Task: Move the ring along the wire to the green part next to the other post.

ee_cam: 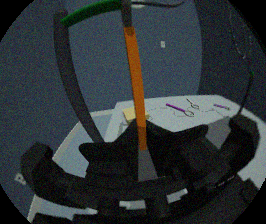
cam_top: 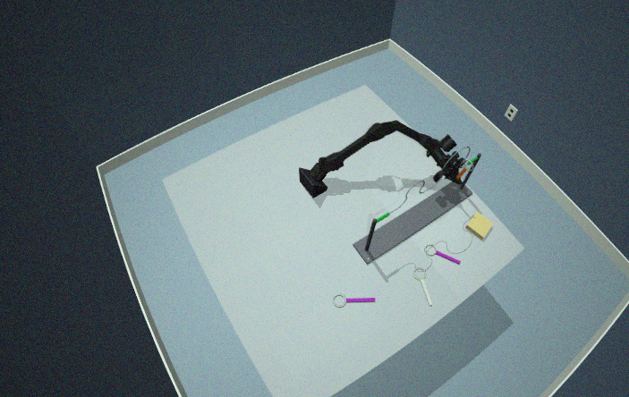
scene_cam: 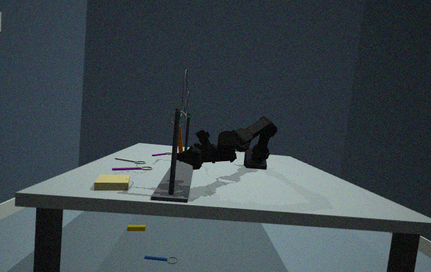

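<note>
My gripper tip is now 20 mm past the orange-handled ring and 90 mm below it. From my gripper tip the other things lie so: yellow block (220 mm ahead, 700 mm to the right, 610 mm below); then blue-handled ring (10 mm ahead, 380 mm to the right, 620 mm below); then white-handled ring (220 mm ahead, 430 mm to the right, 120 mm below).
</note>
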